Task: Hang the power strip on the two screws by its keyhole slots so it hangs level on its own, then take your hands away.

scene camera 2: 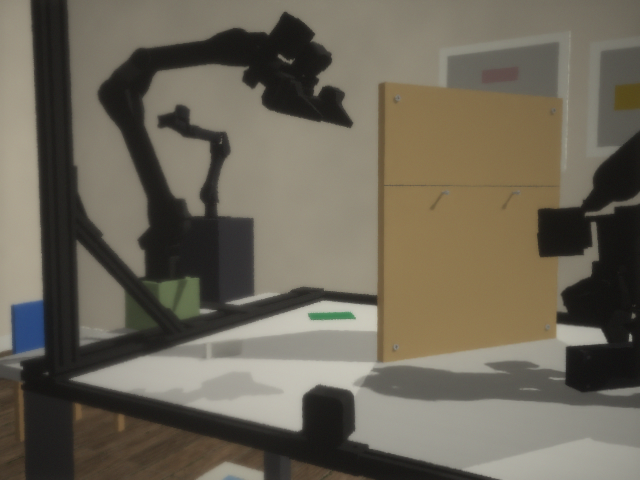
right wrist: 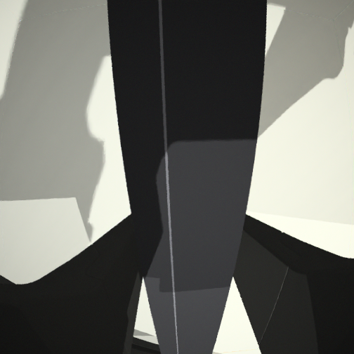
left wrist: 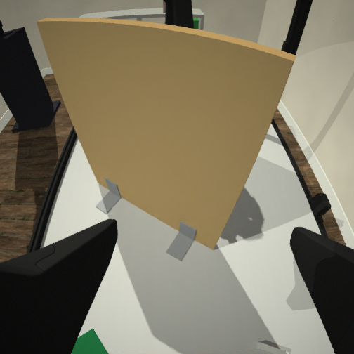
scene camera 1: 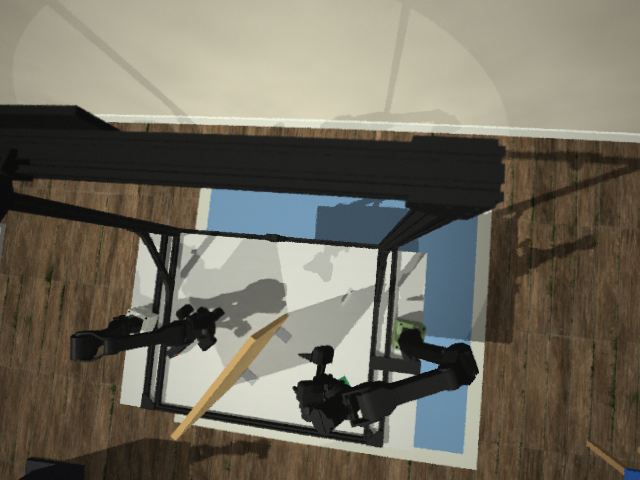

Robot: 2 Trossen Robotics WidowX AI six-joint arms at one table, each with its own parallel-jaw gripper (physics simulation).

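Where they show: left gripper, fingertip midpoint: (scene camera 2: 337, 122) (scene camera 1: 296, 370); right gripper, fingertip midpoint: (scene camera 2: 631, 366); left arm's base, link origin: (scene camera 2: 162, 278) (scene camera 1: 410, 338); right arm's base, link origin: (scene camera 1: 134, 324).
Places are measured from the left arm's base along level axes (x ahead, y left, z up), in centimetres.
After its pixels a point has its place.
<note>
The upright wooden board (scene camera 1: 227, 377) {z 29.1, x 53.3, y 16.0 cm} (scene camera 2: 465, 279) {z 2.4, x 55.3, y 15.9 cm} (left wrist: 165, 110) has two screws (scene camera 2: 445, 192) {z 16.5, x 53.9, y 10.8 cm} (scene camera 2: 515, 192) {z 16.5, x 60.4, y 24.0 cm} side by side below a thin dark line; no strip hangs on them. The long black power strip (right wrist: 212, 75) (scene camera 2: 602, 366) {z -6.2, x 77.2, y 7.6 cm} (scene camera 1: 173, 352) {z -4.1, x 89.0, y 25.8 cm} is low over the table, right of the board in scene camera 2; whether it touches the table is unclear. My right gripper (right wrist: 181, 216) (scene camera 1: 211, 330) {z -7.1, x 79.7, y 13.3 cm} (scene camera 2: 620, 333) is shut across it, one finger at each side. Its keyhole slots do not show. My left gripper (scene camera 1: 300, 372) {z 28.5, x 34.3, y 9.9 cm} (scene camera 2: 336, 119) {z 28.5, x 34.3, y 9.9 cm} (left wrist: 206, 233) is open and empty, high on the board's back side.
Two grey brackets (left wrist: 109, 197) (left wrist: 181, 241) stand at the foot of the board's back. A green flat patch (scene camera 2: 331, 315) {z -9.1, x 21.6, y 26.6 cm} (left wrist: 91, 344) lies on the table. Black frame rails edge the table, with a black block (scene camera 2: 328, 415) {z -5.8, x 58.8, y -28.2 cm} on the near one. A green box (scene camera 2: 178, 299) {z -3.5, x 5.0, y -0.4 cm} stands below the left arm.
</note>
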